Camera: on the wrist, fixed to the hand. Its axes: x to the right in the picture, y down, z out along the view.
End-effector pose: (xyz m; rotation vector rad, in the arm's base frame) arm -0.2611 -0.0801 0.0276 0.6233 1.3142 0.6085
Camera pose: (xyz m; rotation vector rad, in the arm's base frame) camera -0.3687 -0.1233 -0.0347 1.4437 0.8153 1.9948
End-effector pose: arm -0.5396 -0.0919 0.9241 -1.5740 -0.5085 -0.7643
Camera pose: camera -0.6121 -0.1911 0.9714 -1.4442 0.8888 0.1982
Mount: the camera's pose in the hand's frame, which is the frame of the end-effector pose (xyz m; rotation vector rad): -0.0049 -0.0689 -0.1121 -0.1168 0.2526 1.5014
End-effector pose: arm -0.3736 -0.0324 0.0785 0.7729 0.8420 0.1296
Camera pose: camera -0.4698 -0.0210 -0.0107 1.1498 0.3138 1.6119
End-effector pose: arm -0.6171 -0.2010 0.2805 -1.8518 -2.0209 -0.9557
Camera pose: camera -0.7099 -0.2714 0.3419 -2.3177 -0.0978 -0.6831
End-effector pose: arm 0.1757 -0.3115 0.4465 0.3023 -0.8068 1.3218
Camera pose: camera 0.2793 -0.2629 0.3813 -0.7275 -0.8756 2.5944
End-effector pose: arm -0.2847 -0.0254 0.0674 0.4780 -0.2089 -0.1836
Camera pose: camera -0.2710 -0.0356 -0.0632 0.1293 -0.2594 1.3179
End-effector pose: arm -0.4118 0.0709 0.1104 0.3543 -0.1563 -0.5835
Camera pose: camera -0.4238 0.0518 -0.0193 0.1170 -0.1054 0.9299
